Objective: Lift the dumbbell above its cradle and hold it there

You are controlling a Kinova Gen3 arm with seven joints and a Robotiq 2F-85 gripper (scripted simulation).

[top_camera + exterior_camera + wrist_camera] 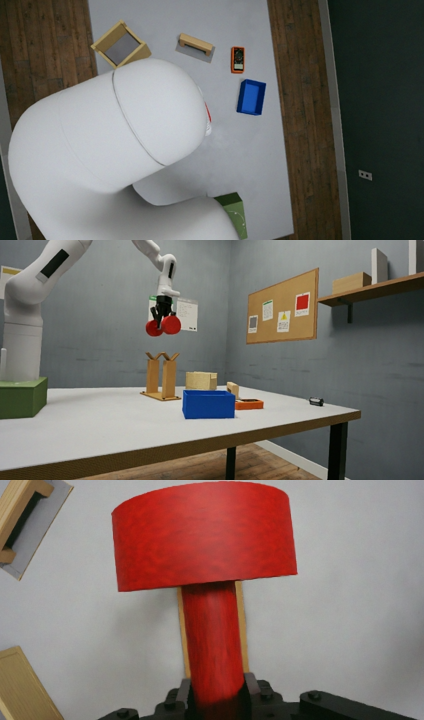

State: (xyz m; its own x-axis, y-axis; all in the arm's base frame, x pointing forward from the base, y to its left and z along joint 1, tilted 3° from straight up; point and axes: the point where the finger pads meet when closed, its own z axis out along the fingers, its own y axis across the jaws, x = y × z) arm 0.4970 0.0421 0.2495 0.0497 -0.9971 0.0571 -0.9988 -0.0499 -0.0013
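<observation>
Now: hand right at the red dumbbell. From my hand the other things lie so: wooden box (36 cm ahead, 29 cm below, 13 cm to the left); then orange multimeter (38 cm to the right, 33 cm below, 20 cm ahead); then cradle (24 cm below).
</observation>
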